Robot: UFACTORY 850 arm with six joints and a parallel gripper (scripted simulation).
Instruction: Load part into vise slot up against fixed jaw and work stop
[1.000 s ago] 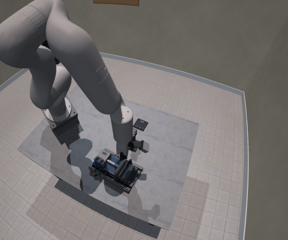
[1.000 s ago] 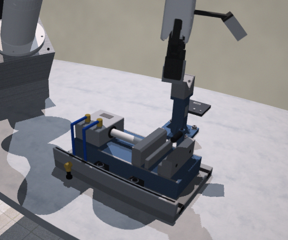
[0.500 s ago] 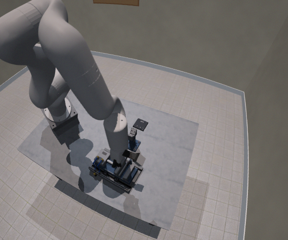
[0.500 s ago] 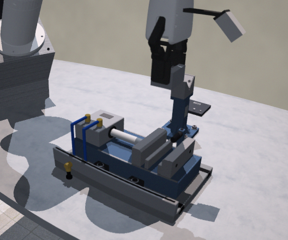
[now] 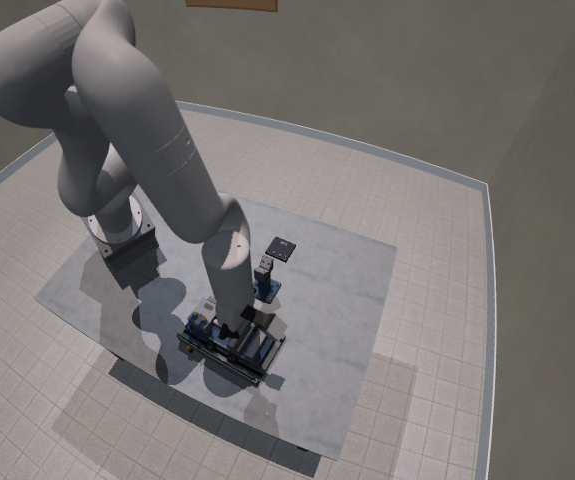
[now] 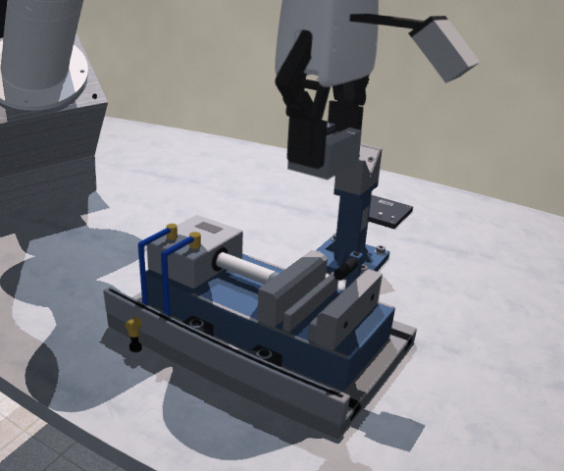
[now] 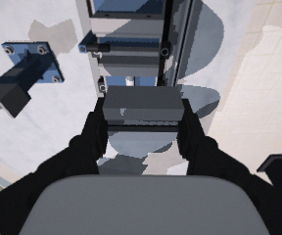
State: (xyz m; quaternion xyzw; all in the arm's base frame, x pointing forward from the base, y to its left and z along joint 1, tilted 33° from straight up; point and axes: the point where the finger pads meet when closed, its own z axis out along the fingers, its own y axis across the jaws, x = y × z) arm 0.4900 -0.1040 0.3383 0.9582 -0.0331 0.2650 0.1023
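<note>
Right now the fixed jaw is 30 mm ahead of my hand, 20 mm to the left of it and 170 mm below it. From my hand the other things lie so: black work stop (10 mm ahead, 70 mm to the left, 160 mm below); part (10 mm below); moving jaw (30 mm behind, 30 mm to the left, 170 mm below).
</note>
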